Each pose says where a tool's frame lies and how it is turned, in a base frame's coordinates. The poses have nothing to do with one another.
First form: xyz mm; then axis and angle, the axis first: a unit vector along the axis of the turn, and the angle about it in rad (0 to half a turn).
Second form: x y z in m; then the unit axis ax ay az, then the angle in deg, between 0 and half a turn. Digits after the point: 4 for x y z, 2 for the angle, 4 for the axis.
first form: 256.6 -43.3 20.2 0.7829 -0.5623 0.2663 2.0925
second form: 0.2566 -0.0433 0.0202 0.7829 -0.5623 0.2663 119.89
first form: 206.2 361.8 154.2 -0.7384 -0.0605 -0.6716 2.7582
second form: 0.2062 0.3618 0.1542 -0.7384 -0.0605 -0.6716 158.03
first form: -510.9 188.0 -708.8 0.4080 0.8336 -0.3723 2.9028
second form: -0.5109 0.1880 -0.7088 0.4080 0.8336 -0.3723 166.32
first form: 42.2 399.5 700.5 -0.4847 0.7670 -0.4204 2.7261
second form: 0.0422 0.3995 0.7005 -0.4847 0.7670 -0.4204 156.19
